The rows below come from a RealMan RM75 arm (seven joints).
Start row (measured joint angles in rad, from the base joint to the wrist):
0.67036, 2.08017, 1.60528, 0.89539, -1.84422, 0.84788, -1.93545
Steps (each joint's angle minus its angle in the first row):
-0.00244, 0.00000, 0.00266, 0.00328, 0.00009, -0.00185, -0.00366
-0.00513, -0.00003, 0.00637, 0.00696, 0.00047, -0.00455, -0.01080
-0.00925, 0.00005, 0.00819, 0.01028, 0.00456, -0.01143, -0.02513
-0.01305, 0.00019, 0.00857, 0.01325, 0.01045, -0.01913, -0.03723
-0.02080, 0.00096, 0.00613, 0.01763, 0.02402, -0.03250, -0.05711
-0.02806, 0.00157, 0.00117, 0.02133, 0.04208, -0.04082, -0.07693
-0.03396, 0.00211, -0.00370, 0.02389, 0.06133, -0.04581, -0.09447
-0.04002, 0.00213, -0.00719, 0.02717, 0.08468, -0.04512, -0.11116
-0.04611, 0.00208, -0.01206, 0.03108, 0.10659, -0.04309, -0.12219
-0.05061, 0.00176, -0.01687, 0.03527, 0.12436, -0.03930, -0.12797
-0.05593, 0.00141, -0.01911, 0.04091, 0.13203, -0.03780, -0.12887
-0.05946, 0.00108, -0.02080, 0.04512, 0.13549, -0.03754, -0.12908
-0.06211, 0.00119, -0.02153, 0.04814, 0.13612, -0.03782, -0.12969
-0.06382, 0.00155, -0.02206, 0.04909, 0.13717, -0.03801, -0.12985
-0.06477, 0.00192, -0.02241, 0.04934, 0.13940, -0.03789, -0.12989
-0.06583, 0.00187, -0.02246, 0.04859, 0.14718, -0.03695, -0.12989
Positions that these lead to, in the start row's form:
0.66792, 2.08017, 1.60794, 0.89867, -1.84413, 0.84603, -1.93911
0.66523, 2.08014, 1.61165, 0.90235, -1.84375, 0.84333, -1.94625
0.66111, 2.08022, 1.61347, 0.90567, -1.83966, 0.83645, -1.96058
0.65731, 2.08036, 1.61385, 0.90864, -1.83377, 0.82875, -1.97268
0.64956, 2.08113, 1.61141, 0.91302, -1.82020, 0.81538, -1.99256
0.64230, 2.08174, 1.60645, 0.91672, -1.80214, 0.80706, -2.01238
0.63640, 2.08228, 1.60158, 0.91928, -1.78289, 0.80207, -2.02992
0.63034, 2.08230, 1.59809, 0.92256, -1.75954, 0.80276, -2.04661
0.62425, 2.08225, 1.59322, 0.92647, -1.73763, 0.80479, -2.05764
0.61975, 2.08193, 1.58841, 0.93066, -1.71986, 0.80858, -2.06342
0.61443, 2.08158, 1.58617, 0.93630, -1.71219, 0.81008, -2.06432
0.61090, 2.08125, 1.58448, 0.94051, -1.70873, 0.81034, -2.06453
0.60825, 2.08136, 1.58375, 0.94353, -1.70810, 0.81006, -2.06514
0.60654, 2.08172, 1.58322, 0.94448, -1.70705, 0.80987, -2.06530
0.60559, 2.08209, 1.58287, 0.94473, -1.70482, 0.80999, -2.06534
0.60453, 2.08204, 1.58282, 0.94398, -1.69704, 0.81093, -2.06534

